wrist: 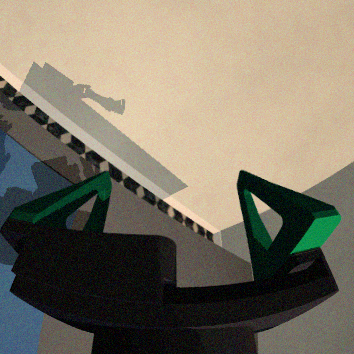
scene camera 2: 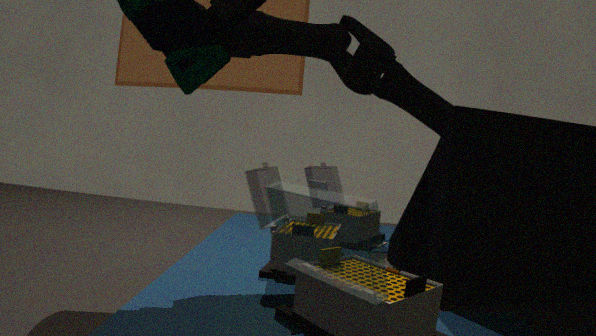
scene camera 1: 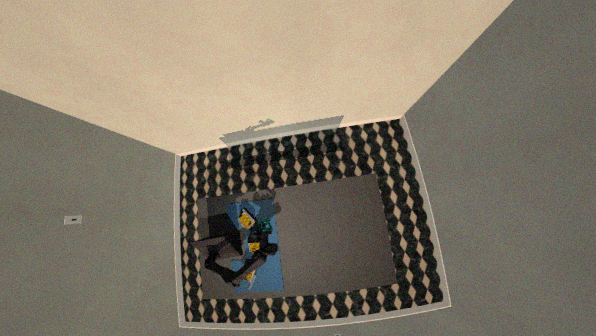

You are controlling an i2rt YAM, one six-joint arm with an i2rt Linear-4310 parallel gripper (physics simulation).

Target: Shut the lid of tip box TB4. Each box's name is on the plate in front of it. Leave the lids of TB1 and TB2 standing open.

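Frame: origin at the arm's base, x ahead, y left, z up, level; metres.
Where they show: gripper, fingertip midpoint: [wrist: 173,177] [scene camera 2: 142,20] [scene camera 1: 264,219]; arm's base, origin of the base link: [scene camera 2: 515,201] [scene camera 1: 213,252].
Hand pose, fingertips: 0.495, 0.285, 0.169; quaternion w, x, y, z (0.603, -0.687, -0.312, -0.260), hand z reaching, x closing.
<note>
Each offset is from my fingertips to the top centre of the thing, as dx, dy, dz. "spot": to the spot under its first point. Level surfaces: height alone.
Three grey tip boxes with yellow racks stand on the blue mat: the nearest in scene camera 2 [scene camera 2: 367,312] [scene camera 1: 246,219], a middle one [scene camera 2: 300,250] [scene camera 1: 254,247] and a far one [scene camera 2: 364,227] [scene camera 1: 249,276]. Two tinted lids stand upright, one at the middle box @(spot: -0.089, -0.237, -0.193) [scene camera 2: 264,197] and one at the far box [scene camera 2: 325,186]. A clear pane @(spot: -0.174, +0.021, -0.157) [scene camera 2: 300,200] shows above the boxes; whose lid it is I cannot tell. The name plates are unreadable. My gripper [scene camera 1: 265,225] [scene camera 2: 167,37] [wrist: 173,177] is open and empty, high above the mat, near the nearest box in scene camera 1.
The blue mat @(dz -0.293) [scene camera 1: 270,275] [scene camera 2: 200,260] lies on a grey table @(dz -0.296) [scene camera 1: 335,230]. A large dark block [scene camera 2: 510,200] stands right of the boxes in scene camera 2, beside the arm. An orange board [scene camera 2: 270,70] hangs on the wall behind the arm.
</note>
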